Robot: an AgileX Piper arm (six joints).
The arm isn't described. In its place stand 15 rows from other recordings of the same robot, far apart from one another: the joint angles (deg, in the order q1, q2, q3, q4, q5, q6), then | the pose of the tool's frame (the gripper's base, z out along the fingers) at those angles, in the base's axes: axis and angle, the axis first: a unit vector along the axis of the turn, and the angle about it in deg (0 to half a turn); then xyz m.
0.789, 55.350, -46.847, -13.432, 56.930, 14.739 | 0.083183, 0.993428, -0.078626, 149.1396, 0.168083, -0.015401, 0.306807
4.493, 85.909, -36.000, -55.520, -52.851, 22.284 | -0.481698, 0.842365, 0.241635, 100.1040, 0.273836, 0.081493, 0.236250
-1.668, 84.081, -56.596, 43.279, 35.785, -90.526 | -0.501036, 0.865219, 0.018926, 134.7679, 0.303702, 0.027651, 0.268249
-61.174, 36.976, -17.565, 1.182, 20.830, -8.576 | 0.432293, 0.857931, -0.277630, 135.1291, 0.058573, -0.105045, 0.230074
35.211, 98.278, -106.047, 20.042, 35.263, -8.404 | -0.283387, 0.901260, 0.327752, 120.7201, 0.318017, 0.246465, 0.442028
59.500, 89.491, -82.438, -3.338, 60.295, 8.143 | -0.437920, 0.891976, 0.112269, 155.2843, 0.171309, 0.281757, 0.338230
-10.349, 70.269, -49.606, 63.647, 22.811, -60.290 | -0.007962, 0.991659, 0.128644, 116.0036, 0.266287, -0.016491, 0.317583
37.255, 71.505, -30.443, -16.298, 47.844, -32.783 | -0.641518, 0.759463, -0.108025, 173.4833, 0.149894, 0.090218, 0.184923
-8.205, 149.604, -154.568, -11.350, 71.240, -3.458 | 0.033279, 0.991380, -0.126724, 152.7570, 0.541683, -0.095239, 0.219459
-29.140, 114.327, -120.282, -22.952, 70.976, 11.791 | 0.325906, 0.914343, -0.240339, 154.5103, 0.365966, -0.242438, 0.361499
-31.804, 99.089, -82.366, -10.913, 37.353, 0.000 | 0.217743, 0.958915, -0.181852, 143.5672, 0.328090, -0.215755, 0.298534
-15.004, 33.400, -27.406, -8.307, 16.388, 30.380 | 0.334767, 0.941908, 0.027210, 107.2656, 0.118269, -0.035539, 0.301389
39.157, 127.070, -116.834, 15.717, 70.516, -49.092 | -0.669378, 0.732579, 0.123533, 164.6071, 0.353987, 0.318232, 0.239036
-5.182, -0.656, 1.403, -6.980, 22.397, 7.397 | 0.070098, 0.996287, -0.049976, 108.1754, 0.051467, -0.008898, 0.170797
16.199, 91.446, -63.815, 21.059, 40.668, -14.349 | -0.152315, 0.976024, 0.155489, 154.0445, 0.309068, 0.111977, 0.250484
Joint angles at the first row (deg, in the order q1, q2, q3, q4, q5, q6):
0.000 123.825 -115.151 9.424 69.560 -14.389
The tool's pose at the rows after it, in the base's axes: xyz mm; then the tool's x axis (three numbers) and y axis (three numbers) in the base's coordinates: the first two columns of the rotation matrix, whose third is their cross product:
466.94, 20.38, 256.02, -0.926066, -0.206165, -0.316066, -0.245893, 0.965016, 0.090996
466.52, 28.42, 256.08, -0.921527, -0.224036, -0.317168, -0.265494, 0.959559, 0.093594
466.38, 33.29, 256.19, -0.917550, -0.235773, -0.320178, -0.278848, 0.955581, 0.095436
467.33, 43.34, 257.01, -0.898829, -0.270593, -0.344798, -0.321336, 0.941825, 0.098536
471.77, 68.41, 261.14, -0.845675, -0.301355, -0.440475, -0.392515, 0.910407, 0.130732
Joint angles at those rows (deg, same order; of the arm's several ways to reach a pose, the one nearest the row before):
0.733 123.826 -115.151 9.723 69.617 -14.764
1.678 123.824 -115.149 9.957 69.623 -15.012
2.235 123.824 -115.149 10.186 69.512 -15.288
3.276 123.825 -115.150 11.289 68.393 -17.060
5.546 123.826 -115.153 16.008 63.674 -20.265

